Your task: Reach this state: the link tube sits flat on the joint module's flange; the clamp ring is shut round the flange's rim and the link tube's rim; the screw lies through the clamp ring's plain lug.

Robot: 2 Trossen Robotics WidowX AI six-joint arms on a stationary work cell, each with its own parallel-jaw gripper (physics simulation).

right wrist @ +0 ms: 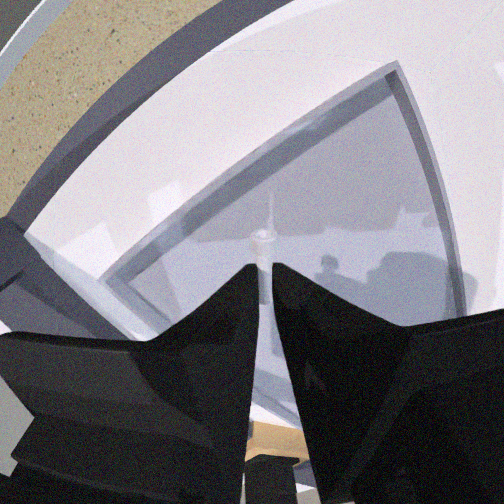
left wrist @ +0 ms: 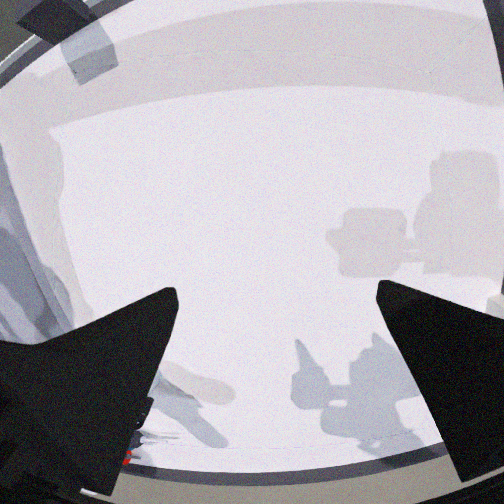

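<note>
In the right wrist view my right gripper (right wrist: 265, 272) is shut on the screw (right wrist: 262, 250), a thin pale grey pin whose head stands just above the fingertips. It hangs over a shallow grey tray (right wrist: 320, 225). In the left wrist view my left gripper (left wrist: 277, 295) is open wide and empty above the white table top, with only shadows between its fingers. A small dark piece with a red mark (left wrist: 131, 450) shows beside the left finger at the bottom edge; I cannot tell what it is. The link tube, the clamp ring and the joint module are not in view.
A grey block under a dark part (left wrist: 85, 42) stands at the far left corner in the left wrist view. The table's dark rim (left wrist: 280, 472) runs along the bottom. In the right wrist view a tan floor (right wrist: 75, 75) lies beyond the table's edge.
</note>
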